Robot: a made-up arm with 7 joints.
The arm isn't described. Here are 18 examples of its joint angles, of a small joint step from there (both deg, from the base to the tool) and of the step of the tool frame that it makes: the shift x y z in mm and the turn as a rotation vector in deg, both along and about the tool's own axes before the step.
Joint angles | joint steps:
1: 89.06 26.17 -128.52 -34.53 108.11 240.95 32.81 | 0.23 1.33 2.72 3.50 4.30 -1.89 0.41
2: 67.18 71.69 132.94 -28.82 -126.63 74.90 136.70 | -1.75 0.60 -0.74 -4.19 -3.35 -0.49 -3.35
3: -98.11 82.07 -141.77 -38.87 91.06 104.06 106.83 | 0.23 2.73 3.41 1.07 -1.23 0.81 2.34
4: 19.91 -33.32 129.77 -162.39 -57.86 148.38 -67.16 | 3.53 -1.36 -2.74 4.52 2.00 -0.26 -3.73
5: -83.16 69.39 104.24 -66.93 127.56 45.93 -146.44 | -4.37 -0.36 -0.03 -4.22 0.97 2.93 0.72
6: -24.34 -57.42 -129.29 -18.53 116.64 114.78 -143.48 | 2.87 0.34 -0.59 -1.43 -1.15 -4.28 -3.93
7: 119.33 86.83 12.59 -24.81 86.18 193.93 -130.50 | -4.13 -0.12 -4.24 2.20 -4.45 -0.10 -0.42
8: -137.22 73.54 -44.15 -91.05 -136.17 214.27 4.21 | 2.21 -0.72 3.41 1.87 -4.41 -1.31 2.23
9: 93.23 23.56 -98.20 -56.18 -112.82 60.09 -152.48 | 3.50 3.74 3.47 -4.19 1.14 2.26 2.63
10: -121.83 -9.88 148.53 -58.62 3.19 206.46 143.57 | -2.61 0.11 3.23 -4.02 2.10 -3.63 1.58
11: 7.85 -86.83 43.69 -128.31 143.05 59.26 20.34 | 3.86 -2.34 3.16 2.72 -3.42 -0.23 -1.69
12: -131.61 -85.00 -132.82 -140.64 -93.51 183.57 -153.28 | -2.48 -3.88 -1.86 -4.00 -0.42 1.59 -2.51
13: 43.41 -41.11 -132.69 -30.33 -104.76 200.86 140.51 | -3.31 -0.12 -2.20 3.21 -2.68 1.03 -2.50
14: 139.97 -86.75 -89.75 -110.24 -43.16 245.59 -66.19 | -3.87 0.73 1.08 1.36 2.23 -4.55 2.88
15: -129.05 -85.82 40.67 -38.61 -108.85 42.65 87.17 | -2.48 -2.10 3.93 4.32 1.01 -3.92 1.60
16: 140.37 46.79 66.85 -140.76 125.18 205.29 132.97 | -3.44 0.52 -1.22 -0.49 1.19 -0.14 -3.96
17: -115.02 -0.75 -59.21 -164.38 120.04 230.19 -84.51 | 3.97 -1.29 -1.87 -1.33 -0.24 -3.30 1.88
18: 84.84 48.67 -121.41 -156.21 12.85 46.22 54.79 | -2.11 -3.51 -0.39 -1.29 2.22 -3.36 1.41
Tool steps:
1: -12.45 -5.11 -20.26 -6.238 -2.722 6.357
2: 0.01 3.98 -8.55 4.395 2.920 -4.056
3: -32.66 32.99 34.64 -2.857 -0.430 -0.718
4: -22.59 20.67 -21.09 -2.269 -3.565 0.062
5: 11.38 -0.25 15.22 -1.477 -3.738 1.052
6: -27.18 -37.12 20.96 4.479 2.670 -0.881
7: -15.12 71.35 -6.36 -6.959 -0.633 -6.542
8: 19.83 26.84 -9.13 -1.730 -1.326 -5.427
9: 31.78 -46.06 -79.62 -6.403 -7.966 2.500
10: 26.78 9.62 9.99 -3.626 6.988 4.150
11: -17.60 6.47 64.80 -7.208 -5.745 -0.973
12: 29.55 6.46 0.07 -5.827 -1.967 1.746
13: 37.51 11.69 -18.32 -1.666 3.566 -9.386
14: 13.12 41.17 10.35 -0.760 -2.376 0.654
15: 44.22 40.57 -22.21 -0.418 -5.582 3.569
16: -19.13 -16.55 -2.48 0.069 0.383 1.296
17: -5.43 -0.38 7.85 4.387 -0.011 -0.549
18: 14.20 -9.48 9.65 -4.754 -7.169 -2.112
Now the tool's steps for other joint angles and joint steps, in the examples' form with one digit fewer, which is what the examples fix.
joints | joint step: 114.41 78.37 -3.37 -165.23 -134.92 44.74 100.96 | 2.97 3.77 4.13 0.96 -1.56 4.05 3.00
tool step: 24.3 -6.0 -30.5 6.25 5.90 5.39
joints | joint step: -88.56 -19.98 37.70 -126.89 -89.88 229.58 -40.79 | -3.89 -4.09 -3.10 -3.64 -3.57 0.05 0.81
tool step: 4.9 -18.4 -16.6 6.75 -3.96 0.47
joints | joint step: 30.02 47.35 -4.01 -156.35 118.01 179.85 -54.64 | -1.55 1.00 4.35 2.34 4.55 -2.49 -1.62
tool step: -10.8 -16.9 13.5 4.28 -2.99 0.40
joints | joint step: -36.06 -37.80 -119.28 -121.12 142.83 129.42 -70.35 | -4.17 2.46 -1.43 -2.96 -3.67 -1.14 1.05
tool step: 24.4 -13.0 -36.2 -0.96 1.34 -3.04
